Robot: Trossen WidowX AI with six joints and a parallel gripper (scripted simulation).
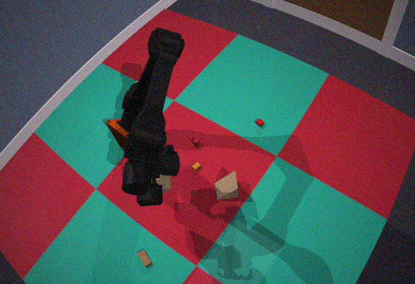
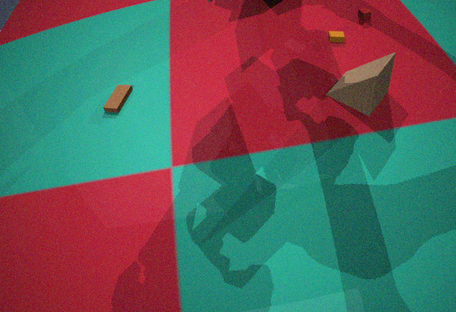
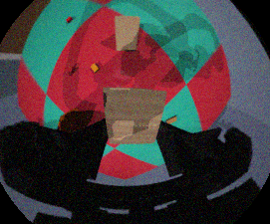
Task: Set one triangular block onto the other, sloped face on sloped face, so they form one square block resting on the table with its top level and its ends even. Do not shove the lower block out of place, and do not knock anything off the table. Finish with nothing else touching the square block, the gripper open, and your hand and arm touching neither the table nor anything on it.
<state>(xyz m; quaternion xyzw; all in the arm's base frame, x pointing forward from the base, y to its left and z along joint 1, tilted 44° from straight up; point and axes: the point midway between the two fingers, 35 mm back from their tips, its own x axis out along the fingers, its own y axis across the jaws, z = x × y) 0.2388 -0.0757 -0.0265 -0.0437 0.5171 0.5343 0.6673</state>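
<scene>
My gripper tip is 150 mm to the right of the yellowish piece, 130 mm above it and 20 mm past it. Round my gripper tip: flat tan piece: 180 mm to the right, 130 mm below, 90 mm ahead.
</scene>
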